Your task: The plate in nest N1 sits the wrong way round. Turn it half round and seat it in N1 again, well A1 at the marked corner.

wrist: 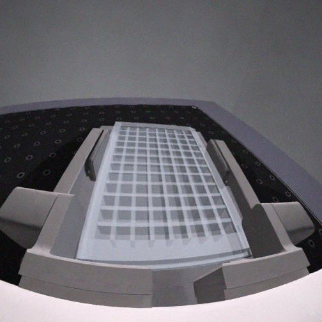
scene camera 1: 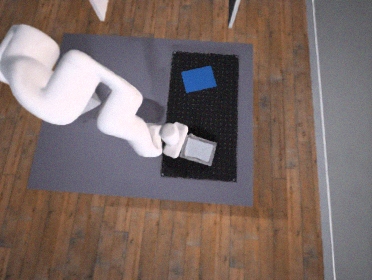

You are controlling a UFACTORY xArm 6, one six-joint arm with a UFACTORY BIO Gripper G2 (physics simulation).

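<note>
The plate point(scene camera 1: 199, 148) point(wrist: 160, 185) is pale and translucent, with a grid of square wells. It shows at the right end of the arm in the scene view and fills the middle of the wrist view. My gripper point(scene camera 1: 204, 150) point(wrist: 159, 162) is shut on the plate, with one finger along each long side. A grey rim of the nest point(scene camera 1: 214, 154) shows around the plate in the scene view. The plate and the fingers hide most of the nest. I cannot tell whether the plate is seated or slightly raised, and the marked corner and well A1 cannot be made out.
A blue rectangular piece point(scene camera 1: 199, 79) lies on the black perforated board point(scene camera 1: 202, 107) point(wrist: 47, 127), at its upper part in the scene view. The board lies on a grey-purple mat point(scene camera 1: 110, 175) point(wrist: 250, 140), over a wooden floor point(scene camera 1: 125, 240).
</note>
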